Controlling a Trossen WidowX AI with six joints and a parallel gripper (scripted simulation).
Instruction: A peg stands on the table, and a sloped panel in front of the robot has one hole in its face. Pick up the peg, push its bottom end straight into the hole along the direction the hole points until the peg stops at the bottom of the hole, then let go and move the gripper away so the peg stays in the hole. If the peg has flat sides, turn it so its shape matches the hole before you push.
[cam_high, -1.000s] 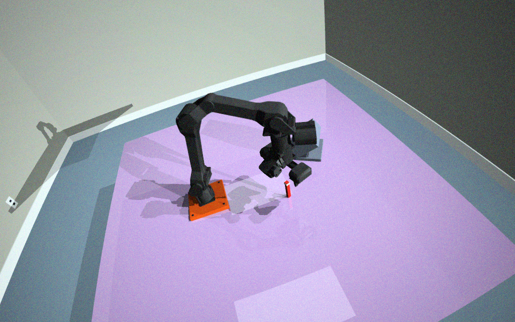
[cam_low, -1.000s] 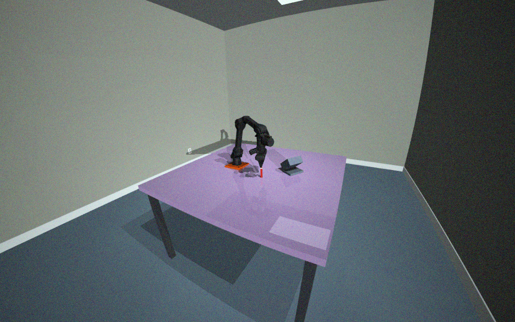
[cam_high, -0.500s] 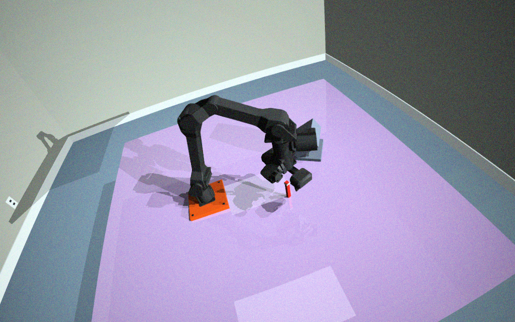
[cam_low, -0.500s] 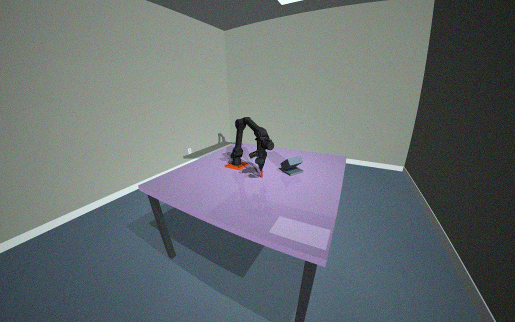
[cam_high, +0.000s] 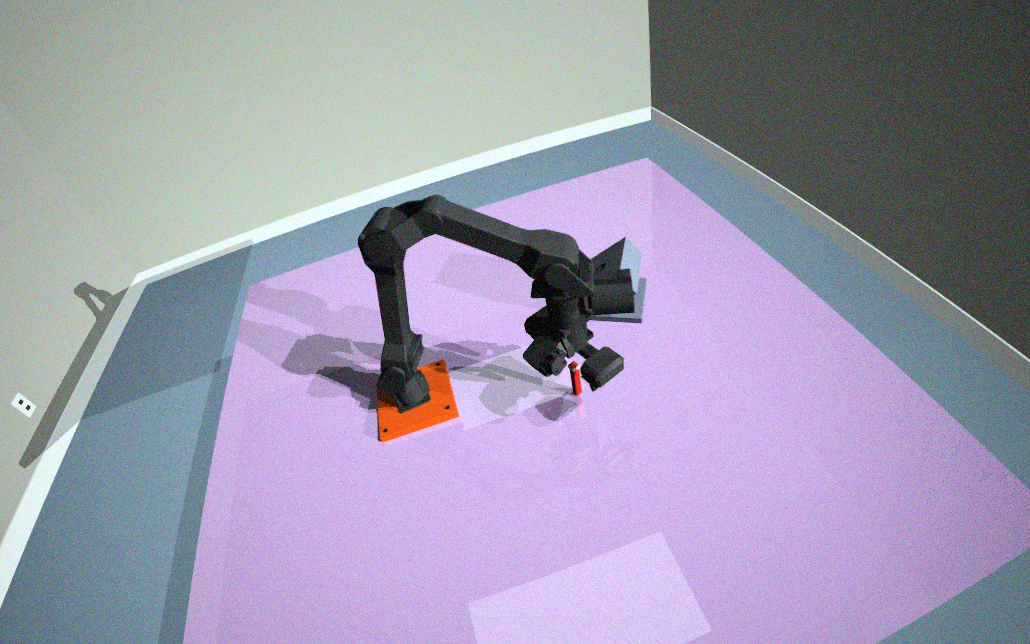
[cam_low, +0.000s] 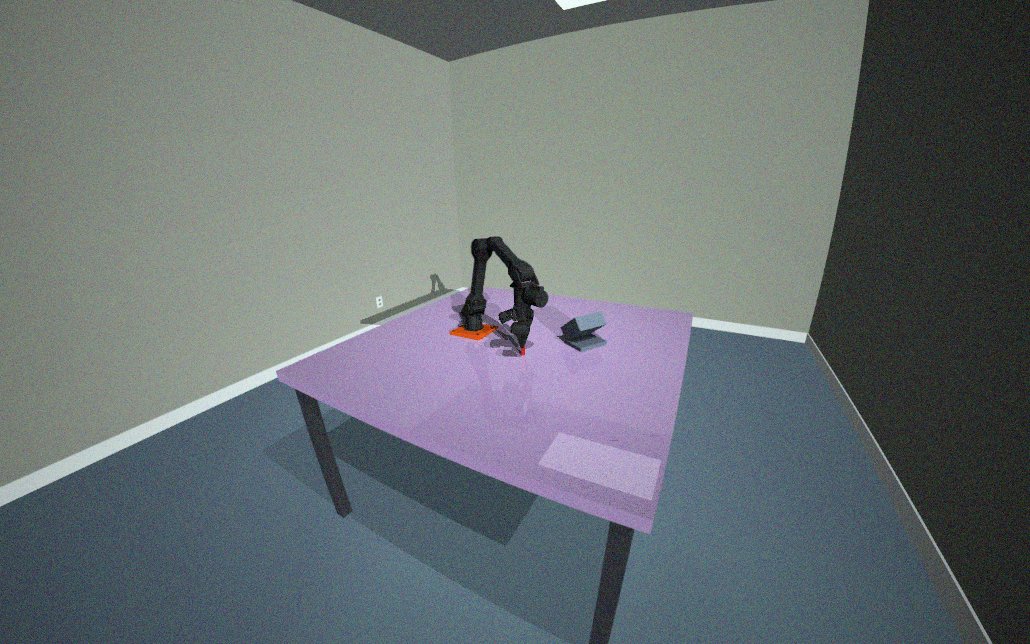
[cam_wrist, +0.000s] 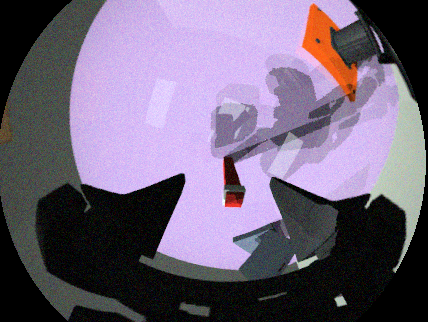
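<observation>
Right now my gripper tip is 1 cm below the red peg. From my gripper tip the other things lie so: grey sloped panel: 19 cm to the left, 17 cm ahead, 2 cm above.
</observation>
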